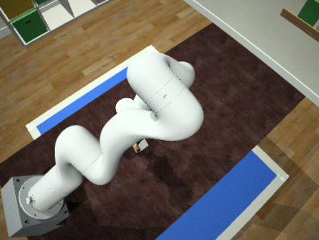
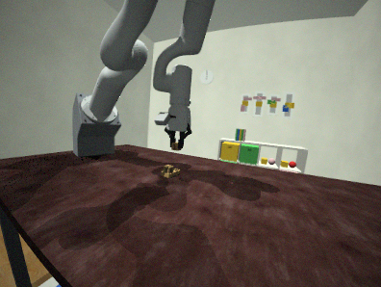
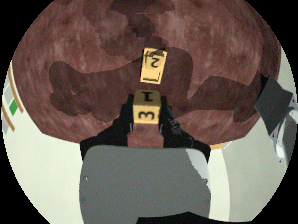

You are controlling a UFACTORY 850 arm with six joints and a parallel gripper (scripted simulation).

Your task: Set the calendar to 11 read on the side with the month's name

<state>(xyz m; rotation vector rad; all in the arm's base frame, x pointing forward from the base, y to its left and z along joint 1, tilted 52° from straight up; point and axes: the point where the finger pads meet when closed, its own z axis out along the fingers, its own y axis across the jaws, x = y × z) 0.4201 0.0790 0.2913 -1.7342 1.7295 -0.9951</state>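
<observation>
Right now my hand is 13 cm above the wooden tray, 2 cm to the left of it and 1 cm past it. Round my hand: cube 1 cm below.
</observation>
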